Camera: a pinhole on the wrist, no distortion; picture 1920 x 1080 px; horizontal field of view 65.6 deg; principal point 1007.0 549.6 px. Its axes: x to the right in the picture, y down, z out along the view. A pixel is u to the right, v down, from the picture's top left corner.
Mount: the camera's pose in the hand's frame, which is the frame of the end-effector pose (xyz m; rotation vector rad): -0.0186 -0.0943 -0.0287 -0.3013 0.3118 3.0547
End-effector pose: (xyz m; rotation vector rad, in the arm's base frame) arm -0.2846 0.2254 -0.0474 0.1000 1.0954 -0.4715
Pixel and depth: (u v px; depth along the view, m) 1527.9 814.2 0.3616
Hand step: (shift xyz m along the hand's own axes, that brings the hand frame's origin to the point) -0.2151 -0.0783 0.3060
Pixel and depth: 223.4 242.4 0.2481
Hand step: 0.0665 0.0020 0.2256
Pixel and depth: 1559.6 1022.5 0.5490
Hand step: -0.3342 -0.1446 0.4920
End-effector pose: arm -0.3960 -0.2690 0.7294 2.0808 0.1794 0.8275
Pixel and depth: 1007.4 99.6 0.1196
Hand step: -0.0383 -0.0344 0.0791
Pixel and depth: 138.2 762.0 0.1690
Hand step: 0.0444 -0.0867 0.1579
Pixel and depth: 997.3 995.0 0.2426
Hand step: -0.0680 -0.1155 0.2187
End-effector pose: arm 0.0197 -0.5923 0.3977 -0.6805 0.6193 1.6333
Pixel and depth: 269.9 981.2 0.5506
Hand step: 0.1329 -0.1470 0.5854
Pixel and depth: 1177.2 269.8 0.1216
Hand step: -0.0533 -0.0465 0.0809
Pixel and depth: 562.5 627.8 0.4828
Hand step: 0.0300 -0.0251 0.4686
